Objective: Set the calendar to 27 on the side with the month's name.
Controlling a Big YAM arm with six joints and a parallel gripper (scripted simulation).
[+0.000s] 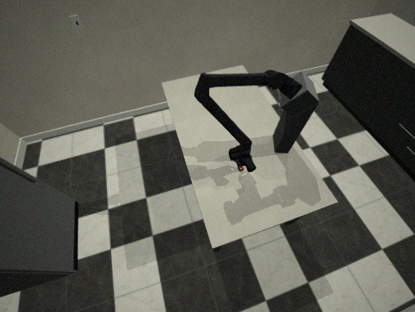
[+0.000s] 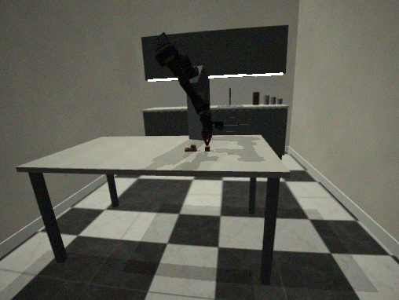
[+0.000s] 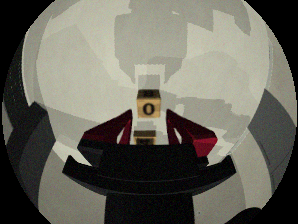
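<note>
The wooden tray is 11 cm to the right of my hand, 4 cm below it and 3 cm behind it.
</note>
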